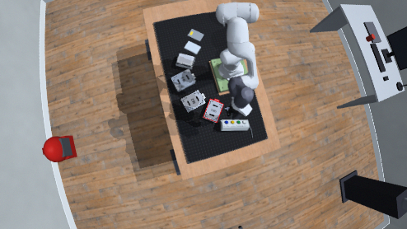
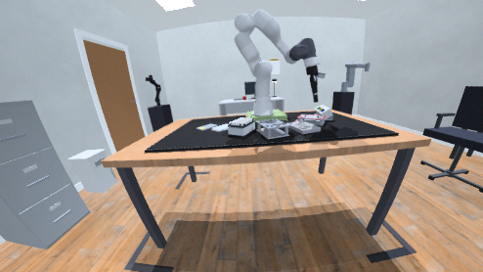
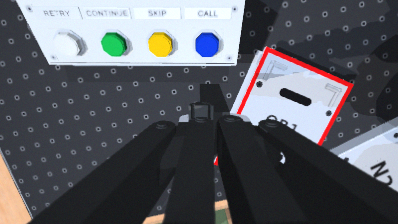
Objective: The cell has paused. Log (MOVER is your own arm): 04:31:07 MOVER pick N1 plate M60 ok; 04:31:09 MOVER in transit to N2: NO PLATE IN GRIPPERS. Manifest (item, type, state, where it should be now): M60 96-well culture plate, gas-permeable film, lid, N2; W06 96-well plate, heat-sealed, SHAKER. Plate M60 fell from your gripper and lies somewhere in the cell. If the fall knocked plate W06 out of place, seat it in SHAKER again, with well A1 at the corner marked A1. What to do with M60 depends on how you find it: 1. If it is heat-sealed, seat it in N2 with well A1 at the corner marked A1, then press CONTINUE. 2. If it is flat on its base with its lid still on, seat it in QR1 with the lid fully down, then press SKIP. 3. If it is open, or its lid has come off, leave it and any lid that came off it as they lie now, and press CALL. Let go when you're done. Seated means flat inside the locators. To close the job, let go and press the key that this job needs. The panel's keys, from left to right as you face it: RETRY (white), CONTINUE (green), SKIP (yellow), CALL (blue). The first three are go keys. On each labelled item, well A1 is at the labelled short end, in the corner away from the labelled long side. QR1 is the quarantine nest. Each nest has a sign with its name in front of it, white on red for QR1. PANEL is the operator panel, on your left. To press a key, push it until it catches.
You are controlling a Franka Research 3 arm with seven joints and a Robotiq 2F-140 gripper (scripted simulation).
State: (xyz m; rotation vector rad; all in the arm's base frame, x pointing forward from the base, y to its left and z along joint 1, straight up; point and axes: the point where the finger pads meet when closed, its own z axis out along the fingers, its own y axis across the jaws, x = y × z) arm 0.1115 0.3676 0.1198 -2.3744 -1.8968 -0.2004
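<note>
The blue call key is 10 mm ahead of my hand, 50 mm to the left of it and 90 mm below it. The rest, counted from my hand: yellow skip key 40 mm behind, 70 mm to the left, 90 mm below; QR1 nest 90 mm ahead, 60 mm to the right, 120 mm below; green continue key 80 mm behind, 80 mm to the left, 90 mm below.
</note>
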